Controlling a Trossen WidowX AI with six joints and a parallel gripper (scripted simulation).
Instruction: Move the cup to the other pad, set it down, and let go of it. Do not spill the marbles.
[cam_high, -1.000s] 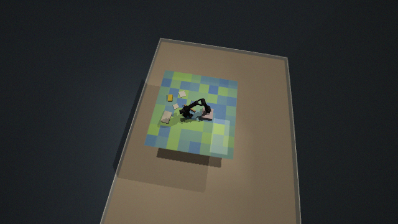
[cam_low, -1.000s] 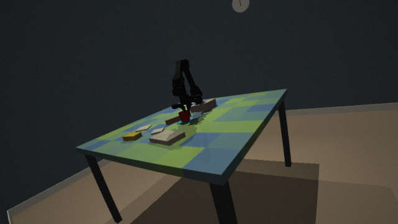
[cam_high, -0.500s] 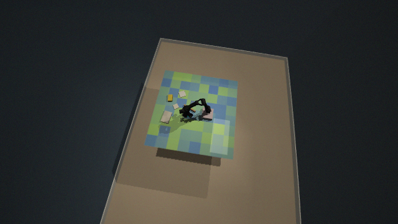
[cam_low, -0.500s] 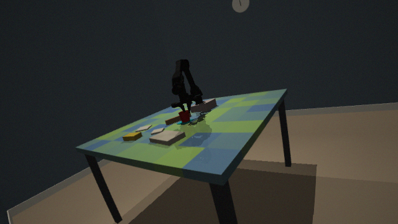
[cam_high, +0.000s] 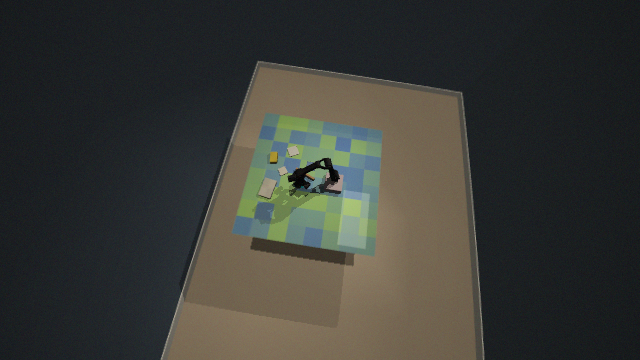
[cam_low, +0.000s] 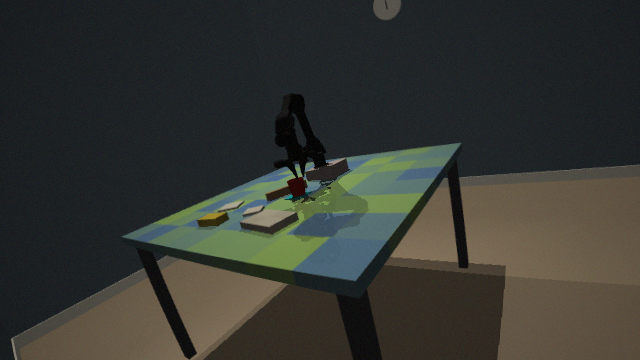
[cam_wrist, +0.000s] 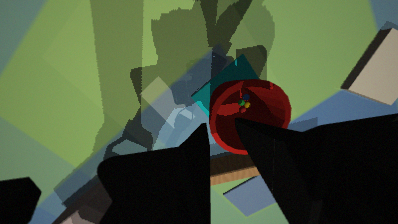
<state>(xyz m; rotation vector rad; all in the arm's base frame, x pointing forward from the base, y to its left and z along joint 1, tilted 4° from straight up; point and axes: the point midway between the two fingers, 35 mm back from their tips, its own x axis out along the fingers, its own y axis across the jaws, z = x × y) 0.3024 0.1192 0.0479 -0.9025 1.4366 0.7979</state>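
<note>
Right now my gripper tip is 40 mm above the red cup, 20 mm to the left of it and 20 mm short of it. Round my gripper tip: flat teal pad: 80 mm below, 30 mm ahead, 20 mm to the right; marble: 60 mm below, 40 mm ahead, 30 mm to the right; long wooden bar: 110 mm to the right, 70 mm below, 10 mm behind.
</note>
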